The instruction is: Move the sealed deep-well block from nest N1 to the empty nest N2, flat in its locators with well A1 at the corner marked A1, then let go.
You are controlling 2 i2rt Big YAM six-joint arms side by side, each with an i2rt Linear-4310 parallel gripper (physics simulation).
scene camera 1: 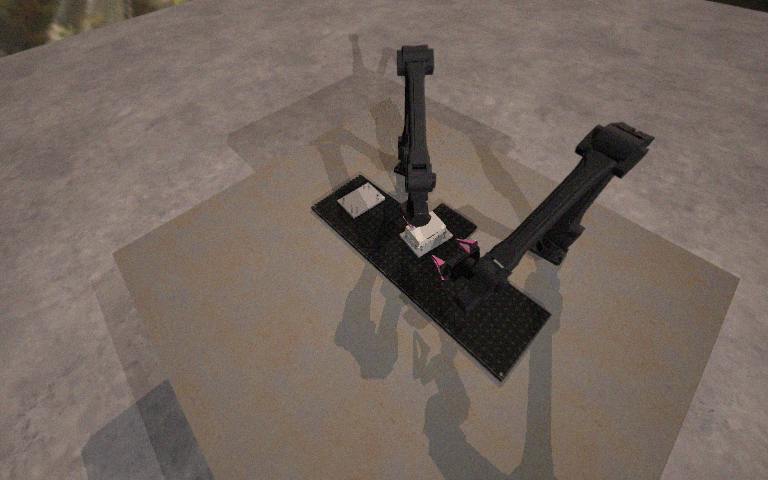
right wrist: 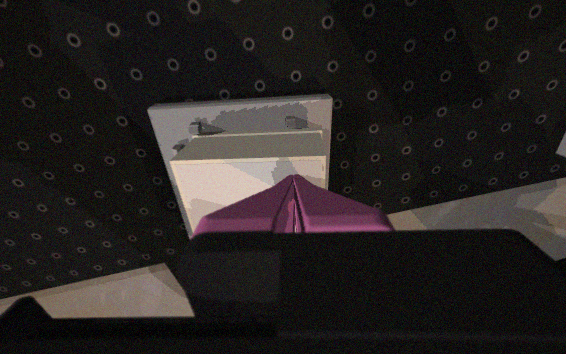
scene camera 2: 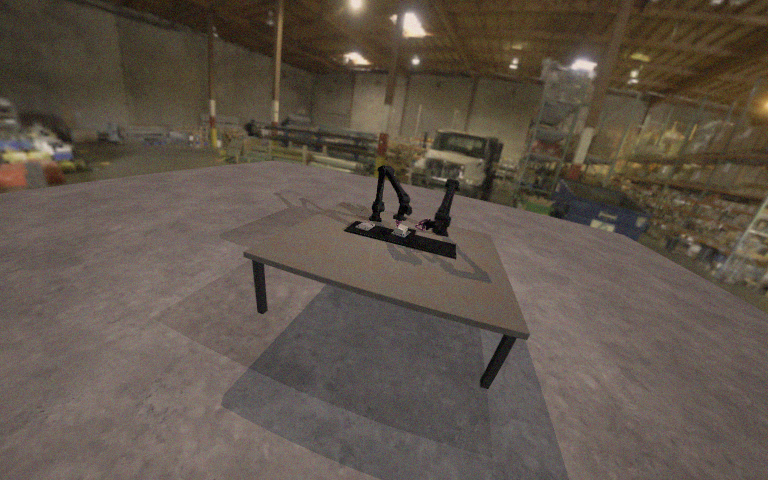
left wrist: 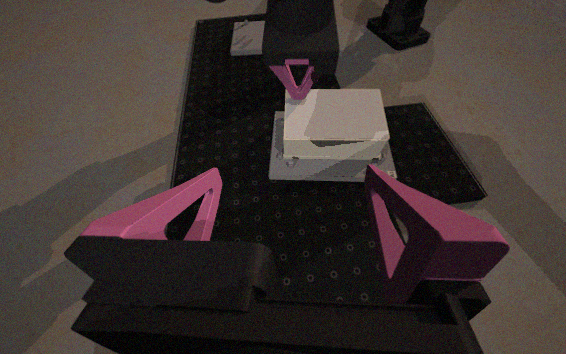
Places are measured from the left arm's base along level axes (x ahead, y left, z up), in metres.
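Pixels of known places: left gripper, fingertip midpoint: [scene camera 1: 444, 248] [scene camera 2: 417, 224] [left wrist: 290, 174]; right gripper, fingertip midpoint: [scene camera 1: 412, 227] [right wrist: 294, 185] [scene camera 2: 397, 227] [left wrist: 298, 98]; left arm's base, origin of the base link: [scene camera 1: 546, 249] [scene camera 2: 441, 234]; right arm's base, origin of the base link: [scene camera 2: 375, 219] [left wrist: 395, 34].
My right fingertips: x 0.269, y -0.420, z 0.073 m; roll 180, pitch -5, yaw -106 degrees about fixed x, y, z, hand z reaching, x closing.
Observation:
Ahead of a thing's pixels: the offset from my right fingertips to its top centre. Level surfaces: height alone.
The white sealed block {0.037 m back, 0.034 m left, 0.002 m up} [scene camera 1: 428, 232] [scene camera 2: 402, 229] [left wrist: 345, 112] [right wrist: 215, 185] rests on the middle nest plate {0.035 m back, 0.041 m left, 0.039 m down} [scene camera 1: 422, 251] [left wrist: 320, 171] [right wrist: 165, 120]; I cannot tell if it is fully seated in the locators. A second nest plate {0.019 m back, 0.278 m right, 0.039 m down} [scene camera 1: 360, 199] [scene camera 2: 365, 225] [left wrist: 247, 39] with small locators bears no block; the right arm partly hides it in the left wrist view. I cannot read the nest names or the A1 mark. My right gripper [left wrist: 298, 98] [right wrist: 294, 185] is shut and empty, its tip at or just above the block's top near one corner. My left gripper [scene camera 1: 450, 251] [left wrist: 290, 174] is open and empty, beside the block.
Both nests stand on a black perforated board {0.060 m down} [scene camera 1: 509, 333] [scene camera 2: 436, 247] [left wrist: 225, 100] [right wrist: 400, 125] on the brown table {0.074 m down} [scene camera 1: 254, 339] [scene camera 2: 339, 260]. The right arm [scene camera 1: 415, 113] reaches over the block. The left arm [scene camera 1: 543, 209] reaches over the board from the right of scene camera 1's picture.

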